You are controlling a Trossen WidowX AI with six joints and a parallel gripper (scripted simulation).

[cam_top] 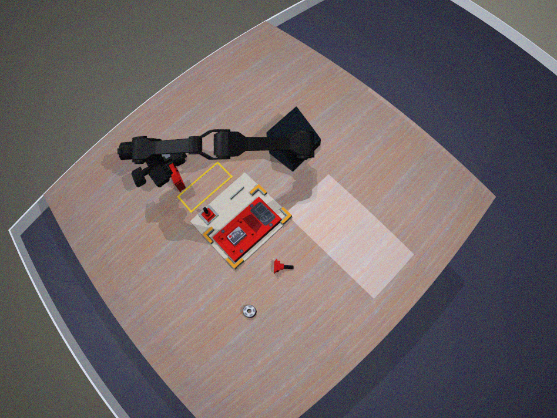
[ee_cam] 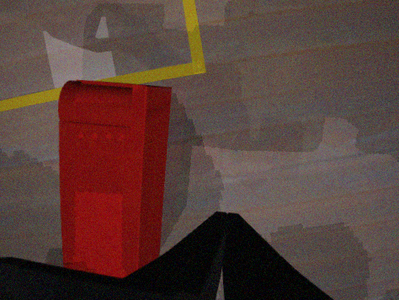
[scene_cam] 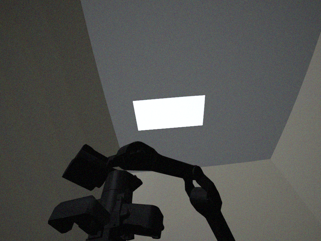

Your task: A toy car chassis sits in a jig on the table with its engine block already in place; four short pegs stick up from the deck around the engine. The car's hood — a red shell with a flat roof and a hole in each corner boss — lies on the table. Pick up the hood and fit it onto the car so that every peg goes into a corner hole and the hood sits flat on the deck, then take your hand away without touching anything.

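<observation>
My gripper tip is now 40 mm past the red hood, 10 mm to the right of it and 20 mm above it. Also, from my gripper tip: grey engine block (50 mm behind, 330 mm to the left, 30 mm below).
</observation>
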